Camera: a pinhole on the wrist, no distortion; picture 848 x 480 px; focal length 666.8 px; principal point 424.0 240.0 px. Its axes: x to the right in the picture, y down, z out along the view. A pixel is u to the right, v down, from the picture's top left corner.
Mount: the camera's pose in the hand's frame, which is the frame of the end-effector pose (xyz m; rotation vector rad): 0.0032 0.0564 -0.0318 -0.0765 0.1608 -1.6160
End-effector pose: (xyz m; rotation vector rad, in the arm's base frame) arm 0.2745 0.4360 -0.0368 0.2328 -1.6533 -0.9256
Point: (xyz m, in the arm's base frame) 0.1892 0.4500 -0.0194
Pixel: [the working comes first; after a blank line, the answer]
In the camera's frame: 0.0551 0.0131 0.1203

729.2 312.8
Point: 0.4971 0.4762 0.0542
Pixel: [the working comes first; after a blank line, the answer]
In the camera's frame: -0.0930 -0.0109 -0.1597

behind the camera
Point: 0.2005 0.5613 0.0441
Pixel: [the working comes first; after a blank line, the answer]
In the camera's frame: -0.0659 -0.0209 0.1477

126.4 145.5
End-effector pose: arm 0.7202 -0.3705 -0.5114 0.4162 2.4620 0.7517
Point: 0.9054 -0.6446 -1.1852
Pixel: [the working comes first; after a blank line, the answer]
In the camera's frame: 0.6204 -0.0506 0.5256

outside the picture
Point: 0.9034 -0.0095 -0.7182
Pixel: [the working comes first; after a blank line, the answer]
In the camera's frame: -0.1602 0.0110 0.4343

178.1 256.9
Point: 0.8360 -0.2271 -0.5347
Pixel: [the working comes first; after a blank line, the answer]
In the camera's frame: -0.0669 -0.0556 0.1652

154.0 15.5
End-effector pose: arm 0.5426 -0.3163 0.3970 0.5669 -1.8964 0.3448
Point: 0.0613 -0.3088 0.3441
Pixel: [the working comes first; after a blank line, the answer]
In the camera's frame: -0.2316 0.0213 0.4237

59.5 273.5
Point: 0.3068 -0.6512 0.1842
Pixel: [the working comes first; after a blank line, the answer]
In the camera's frame: 0.1978 -0.1105 0.4602

710.5 79.9
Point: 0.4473 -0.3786 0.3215
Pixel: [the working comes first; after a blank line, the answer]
In the camera's frame: 0.0531 -0.0513 0.1628

641.6 29.9
